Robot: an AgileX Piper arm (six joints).
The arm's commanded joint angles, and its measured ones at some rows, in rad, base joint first. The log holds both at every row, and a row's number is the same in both.
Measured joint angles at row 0:
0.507 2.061 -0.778 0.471 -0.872 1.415
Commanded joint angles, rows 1 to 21:
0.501 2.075 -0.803 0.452 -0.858 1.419
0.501 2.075 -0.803 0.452 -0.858 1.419
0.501 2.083 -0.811 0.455 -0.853 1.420
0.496 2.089 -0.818 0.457 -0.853 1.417
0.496 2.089 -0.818 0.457 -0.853 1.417
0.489 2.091 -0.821 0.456 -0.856 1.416
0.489 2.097 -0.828 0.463 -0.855 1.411
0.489 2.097 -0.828 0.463 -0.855 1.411
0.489 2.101 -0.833 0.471 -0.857 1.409
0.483 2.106 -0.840 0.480 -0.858 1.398
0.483 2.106 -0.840 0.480 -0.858 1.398
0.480 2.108 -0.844 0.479 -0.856 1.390
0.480 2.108 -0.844 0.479 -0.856 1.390
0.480 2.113 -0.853 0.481 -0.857 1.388
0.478 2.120 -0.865 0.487 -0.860 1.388
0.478 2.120 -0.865 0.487 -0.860 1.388
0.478 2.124 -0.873 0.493 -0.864 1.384
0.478 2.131 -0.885 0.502 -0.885 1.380
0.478 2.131 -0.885 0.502 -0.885 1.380
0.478 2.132 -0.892 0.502 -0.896 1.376
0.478 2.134 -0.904 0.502 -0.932 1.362
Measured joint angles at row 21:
0.488 2.139 -0.862 0.501 -0.824 1.398
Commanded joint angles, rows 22 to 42:
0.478 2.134 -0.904 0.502 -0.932 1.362
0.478 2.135 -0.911 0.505 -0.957 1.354
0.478 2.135 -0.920 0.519 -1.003 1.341
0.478 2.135 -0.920 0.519 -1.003 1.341
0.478 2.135 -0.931 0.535 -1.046 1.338
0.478 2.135 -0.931 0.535 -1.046 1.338
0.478 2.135 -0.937 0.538 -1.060 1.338
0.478 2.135 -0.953 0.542 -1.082 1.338
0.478 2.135 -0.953 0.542 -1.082 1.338
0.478 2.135 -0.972 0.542 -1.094 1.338
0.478 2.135 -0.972 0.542 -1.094 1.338
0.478 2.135 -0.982 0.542 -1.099 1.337
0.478 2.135 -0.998 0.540 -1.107 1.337
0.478 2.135 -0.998 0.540 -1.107 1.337
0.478 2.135 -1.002 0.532 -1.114 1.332
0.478 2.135 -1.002 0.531 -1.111 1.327
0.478 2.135 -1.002 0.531 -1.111 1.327
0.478 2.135 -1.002 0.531 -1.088 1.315
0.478 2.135 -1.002 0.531 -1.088 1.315
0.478 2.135 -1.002 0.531 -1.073 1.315
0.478 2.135 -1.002 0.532 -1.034 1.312
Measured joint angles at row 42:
0.503 2.157 -0.918 0.597 -0.828 1.341
